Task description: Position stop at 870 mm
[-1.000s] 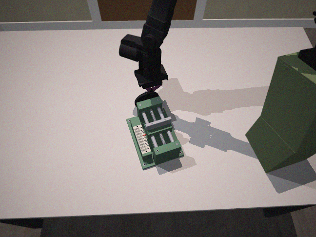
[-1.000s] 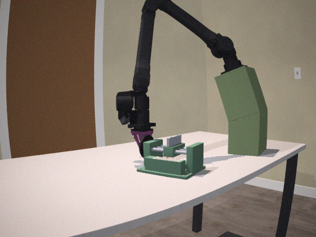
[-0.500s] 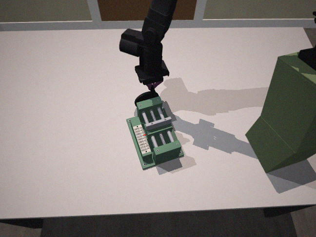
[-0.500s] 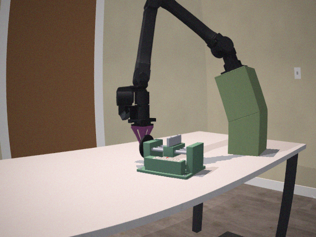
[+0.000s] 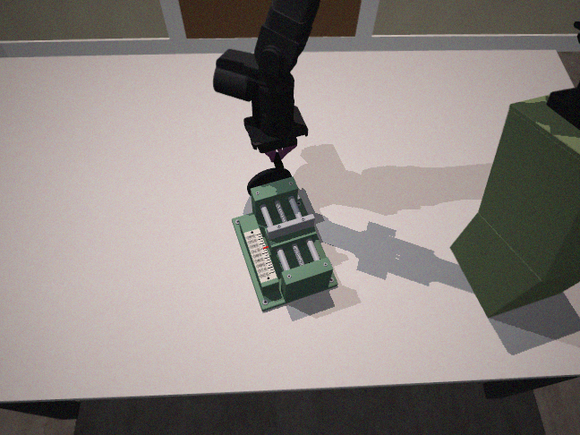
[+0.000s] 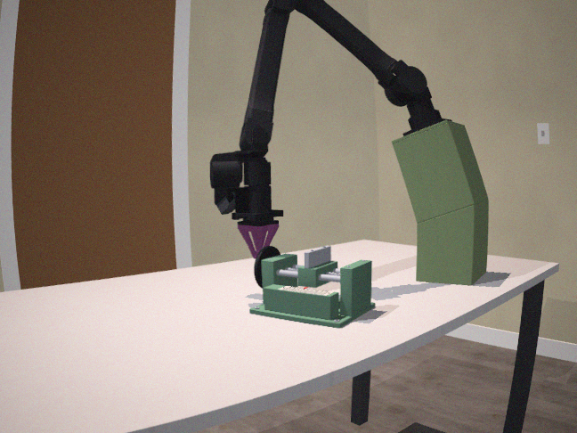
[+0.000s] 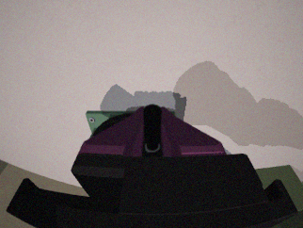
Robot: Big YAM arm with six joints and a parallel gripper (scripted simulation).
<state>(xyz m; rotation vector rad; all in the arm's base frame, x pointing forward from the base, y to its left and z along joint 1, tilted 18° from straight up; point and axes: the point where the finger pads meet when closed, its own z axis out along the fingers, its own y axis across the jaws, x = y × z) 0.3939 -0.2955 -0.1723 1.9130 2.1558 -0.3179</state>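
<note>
Right now the grey stop carriage is 20 mm ahead of my hand and 170 mm to the left of it. Round my hand: black handwheel: 30 mm to the left, 10 mm below; then black handwheel handle: 10 mm to the left.
</note>
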